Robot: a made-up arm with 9 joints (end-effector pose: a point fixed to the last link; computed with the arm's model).
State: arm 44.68 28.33 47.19 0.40 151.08 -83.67 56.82 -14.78 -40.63
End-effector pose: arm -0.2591 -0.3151 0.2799 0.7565 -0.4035 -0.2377 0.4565
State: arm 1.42 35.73 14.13 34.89 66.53 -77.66 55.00 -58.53 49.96
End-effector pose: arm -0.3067 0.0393 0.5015 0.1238 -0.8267 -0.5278 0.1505
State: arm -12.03 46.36 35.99 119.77 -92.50 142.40 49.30 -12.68 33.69
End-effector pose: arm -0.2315 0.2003 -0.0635 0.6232 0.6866 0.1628 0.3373
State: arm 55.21 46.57 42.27 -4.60 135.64 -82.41 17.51 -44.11 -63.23
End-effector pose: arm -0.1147 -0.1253 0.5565 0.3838 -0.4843 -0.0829 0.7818
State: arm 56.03 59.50 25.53 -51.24 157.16 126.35 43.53 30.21 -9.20
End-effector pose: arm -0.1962 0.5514 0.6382 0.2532 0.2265 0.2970 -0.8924
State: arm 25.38 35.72 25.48 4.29 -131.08 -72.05 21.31 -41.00 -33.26
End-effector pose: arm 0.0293 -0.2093 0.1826 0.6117 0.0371 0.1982 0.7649
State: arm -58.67 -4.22 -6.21 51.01 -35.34 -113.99 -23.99 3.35 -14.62
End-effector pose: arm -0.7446 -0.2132 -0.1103 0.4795 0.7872 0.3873 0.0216
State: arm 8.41 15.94 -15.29 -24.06 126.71 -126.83 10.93 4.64 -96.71
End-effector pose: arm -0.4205 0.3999 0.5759 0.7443 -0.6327 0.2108 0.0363
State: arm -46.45 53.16 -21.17 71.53 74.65 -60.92 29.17 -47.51 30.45
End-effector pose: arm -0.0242 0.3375 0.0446 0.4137 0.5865 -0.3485 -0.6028
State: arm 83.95 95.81 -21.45 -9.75 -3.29 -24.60 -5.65 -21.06 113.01
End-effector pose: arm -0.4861 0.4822 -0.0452 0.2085 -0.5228 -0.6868 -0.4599
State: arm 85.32 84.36 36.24 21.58 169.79 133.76 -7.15 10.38 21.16
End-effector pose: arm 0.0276 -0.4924 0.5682 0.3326 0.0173 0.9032 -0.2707
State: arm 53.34 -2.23 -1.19 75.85 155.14 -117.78 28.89 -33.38 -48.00
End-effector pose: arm 0.0412 0.0126 0.4889 0.4858 -0.3628 0.4687 0.6425
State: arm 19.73 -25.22 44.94 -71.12 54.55 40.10 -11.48 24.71 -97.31
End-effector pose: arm 0.0880 0.1967 0.8272 0.7391 -0.3105 0.4457 0.3984
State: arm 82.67 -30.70 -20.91 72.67 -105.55 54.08 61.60 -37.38 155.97
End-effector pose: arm -0.1361 0.4620 0.0750 0.0934 0.7541 0.5761 0.3012
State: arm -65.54 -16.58 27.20 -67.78 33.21 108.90 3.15 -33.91 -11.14
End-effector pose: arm 0.3000 0.0486 0.1352 0.1495 0.3348 -0.9300 0.0264
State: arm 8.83 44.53 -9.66 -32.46 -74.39 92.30 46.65 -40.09 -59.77
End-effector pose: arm 0.1407 -0.0667 0.1597 0.0303 0.3199 0.9343 -0.1540
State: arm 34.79 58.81 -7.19 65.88 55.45 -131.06 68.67 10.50 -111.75
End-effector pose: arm 0.0863 -0.1645 0.6092 0.2156 0.3661 0.4281 -0.7976
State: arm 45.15 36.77 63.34 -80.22 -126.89 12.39 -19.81 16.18 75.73
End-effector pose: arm 0.1607 -0.4738 0.5747 0.9183 0.0299 -0.0759 0.3875
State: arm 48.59 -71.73 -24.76 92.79 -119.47 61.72 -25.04 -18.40 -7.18
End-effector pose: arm 0.2039 -0.3323 0.4526 0.5023 -0.2050 -0.5971 0.5909
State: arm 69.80 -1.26 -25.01 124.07 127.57 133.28 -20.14 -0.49 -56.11
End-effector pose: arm 0.1164 -0.2234 0.7211 0.7358 -0.0448 0.6671 0.1077
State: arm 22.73 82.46 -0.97 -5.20 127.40 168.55 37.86 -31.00 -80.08
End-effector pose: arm -0.2772 0.3562 0.3582 0.4094 -0.7621 0.4760 0.1580
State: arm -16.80 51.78 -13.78 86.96 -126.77 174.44 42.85 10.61 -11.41
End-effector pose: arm 0.3458 0.1925 0.1043 0.4005 0.4573 -0.5730 0.5496
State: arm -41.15 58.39 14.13 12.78 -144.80 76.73 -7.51 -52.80 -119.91
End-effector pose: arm 0.2086 0.2822 0.3198 0.5275 -0.3790 0.5119 -0.5621
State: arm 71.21 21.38 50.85 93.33 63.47 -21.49 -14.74 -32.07 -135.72
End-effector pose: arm -0.7069 0.2863 0.0651 0.6204 0.3610 -0.6129 -0.3302
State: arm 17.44 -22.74 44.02 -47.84 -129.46 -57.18 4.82 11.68 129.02
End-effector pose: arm 0.2057 -0.3002 0.4165 0.7832 -0.0201 0.5957 -0.1771
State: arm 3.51 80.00 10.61 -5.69 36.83 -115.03 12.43 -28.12 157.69
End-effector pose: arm -0.4758 0.3664 0.3442 0.5248 -0.0454 -0.5652 -0.6349
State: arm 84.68 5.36 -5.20 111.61 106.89 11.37 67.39 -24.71 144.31
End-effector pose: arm 0.1239 0.3536 0.1755 0.7598 -0.3744 0.2758 0.4545
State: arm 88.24 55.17 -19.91 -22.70 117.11 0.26 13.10 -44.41 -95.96
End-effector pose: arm 0.1498 0.2397 0.4342 0.3460 0.0581 0.1532 -0.9238
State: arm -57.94 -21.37 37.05 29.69 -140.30 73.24 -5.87 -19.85 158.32
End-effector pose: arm -0.2096 0.5487 0.1271 0.4688 -0.8789 0.0125 0.0874
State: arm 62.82 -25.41 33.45 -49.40 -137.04 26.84 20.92 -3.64 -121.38
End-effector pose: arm -0.2399 -0.2927 0.4088 0.4012 0.6407 0.5434 -0.3650
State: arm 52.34 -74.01 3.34 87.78 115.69 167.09 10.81 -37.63 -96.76
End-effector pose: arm -0.2657 0.4068 0.4592 0.8490 -0.4140 0.3276 -0.0196
